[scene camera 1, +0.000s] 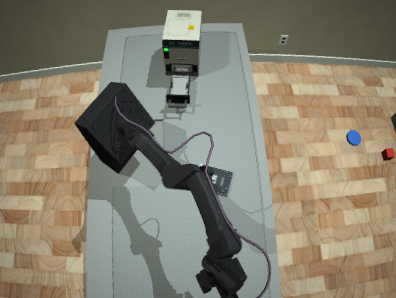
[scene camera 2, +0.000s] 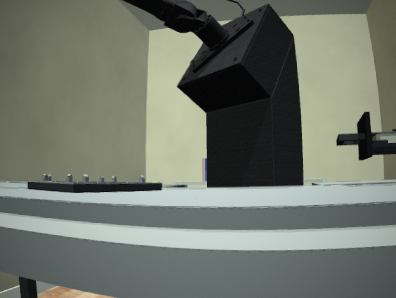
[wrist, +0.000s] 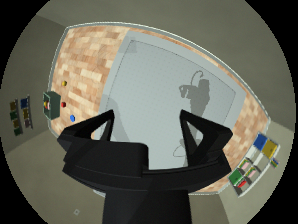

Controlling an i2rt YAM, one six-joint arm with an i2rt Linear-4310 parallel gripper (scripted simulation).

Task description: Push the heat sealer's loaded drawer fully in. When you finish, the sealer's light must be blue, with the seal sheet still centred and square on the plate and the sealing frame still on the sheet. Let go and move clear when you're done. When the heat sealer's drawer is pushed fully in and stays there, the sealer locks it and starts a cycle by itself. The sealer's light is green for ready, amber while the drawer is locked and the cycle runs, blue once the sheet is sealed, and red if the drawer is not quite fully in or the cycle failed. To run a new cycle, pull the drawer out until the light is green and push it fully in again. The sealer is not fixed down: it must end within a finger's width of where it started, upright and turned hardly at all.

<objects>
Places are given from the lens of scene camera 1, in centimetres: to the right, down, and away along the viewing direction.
heat sealer [scene camera 1: 180, 42]: -9, -52, 144
</objects>
